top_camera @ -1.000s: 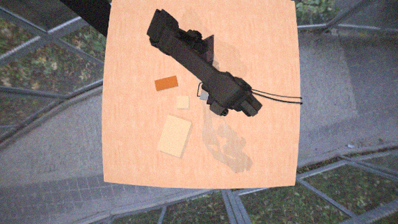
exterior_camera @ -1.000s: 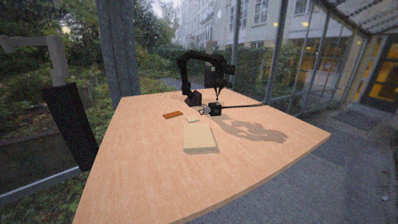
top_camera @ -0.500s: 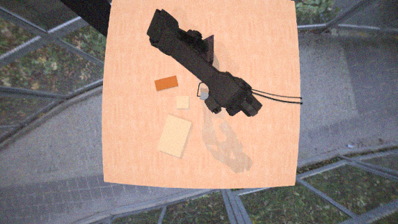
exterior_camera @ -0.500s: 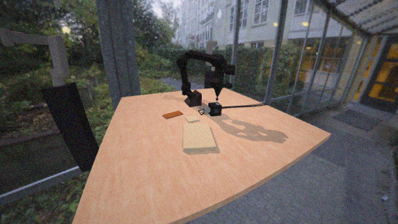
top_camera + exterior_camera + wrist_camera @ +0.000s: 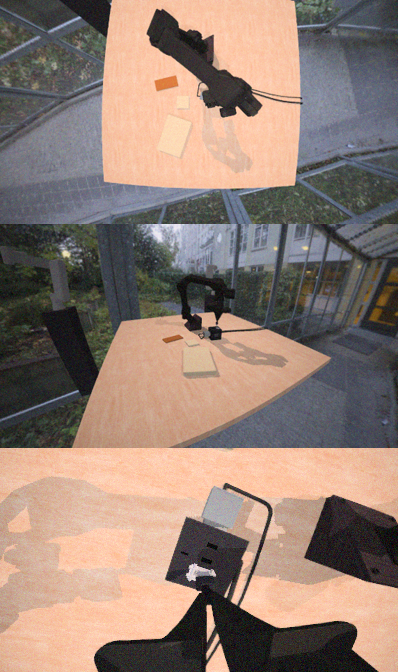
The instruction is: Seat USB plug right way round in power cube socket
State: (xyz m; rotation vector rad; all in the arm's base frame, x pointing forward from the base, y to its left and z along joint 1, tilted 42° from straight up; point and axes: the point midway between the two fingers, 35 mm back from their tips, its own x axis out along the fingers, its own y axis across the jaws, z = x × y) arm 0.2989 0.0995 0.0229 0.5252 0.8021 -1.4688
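Right now the dark USB plug is 20 mm below my gripper tip. Round my gripper tip: small pale block (200 mm to the right, 130 mm below); orange tile (120 mm behind, 290 mm to the right, 130 mm below); USB socket (10 mm to the left, 70 mm below).
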